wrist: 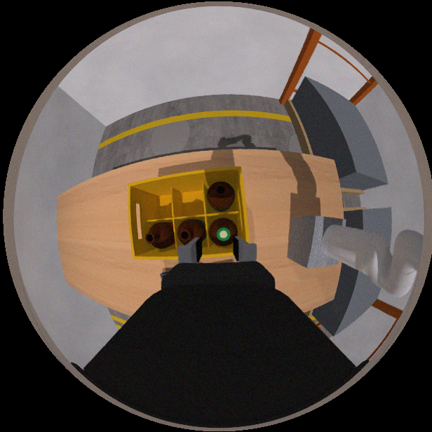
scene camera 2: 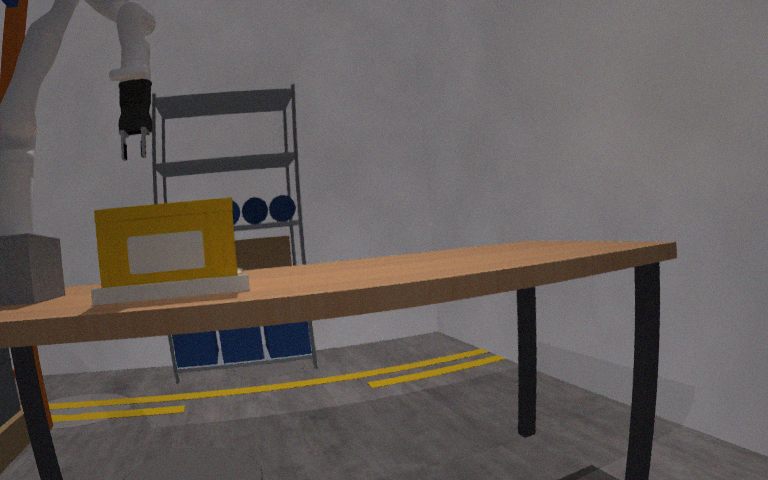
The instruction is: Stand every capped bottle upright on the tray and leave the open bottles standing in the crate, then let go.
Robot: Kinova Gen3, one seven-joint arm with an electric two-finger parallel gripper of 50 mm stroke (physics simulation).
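Frame: origin at the arm's base, x ahead, y left, z up, level; centimetres.
Where they show: gripper, between the fingertips: [scene camera 2: 134,158]; arm's base, origin of its link: [scene camera 2: 14,238].
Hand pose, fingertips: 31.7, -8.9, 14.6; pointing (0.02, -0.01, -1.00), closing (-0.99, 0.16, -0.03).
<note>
Things, the pixels of their top centre, and the offset from my fingertips, as dx, dy, dz. "spot": a spot on its surface instead.
- yellow crate, centre of its top: [scene camera 2: 166,207] +7.2, -5.6, -11.6
- pale base strip, a spot on its surface: [scene camera 2: 169,290] spot: +6.3, -16.0, -27.7
The yellow crate [scene camera 2: 110,249] [wrist: 131,220] stands on the table. In the wrist view it holds a bottle with a green and white cap [wrist: 223,234] in the near right compartment, an open brown bottle [wrist: 221,196] in the far right one, an open bottle [wrist: 191,233] in the near middle one and another open bottle [wrist: 161,235], which looks leaned by the wide lens, in the near left one. My gripper [scene camera 2: 134,157] [wrist: 217,245] is open and empty, high above the crate's near side. A sliver of the dark tray [wrist: 164,274] shows; the rest is hidden behind the gripper body.
The crate rests on a pale base strip [scene camera 2: 169,290] on the wooden table [scene camera 2: 396,294] [wrist: 95,225]. The arm's grey base block [scene camera 2: 28,268] [wrist: 302,240] stands beside the crate. A shelf rack [scene camera 2: 226,164] with blue items stands behind the table. Grey cabinets [wrist: 325,125] stand at the right.
</note>
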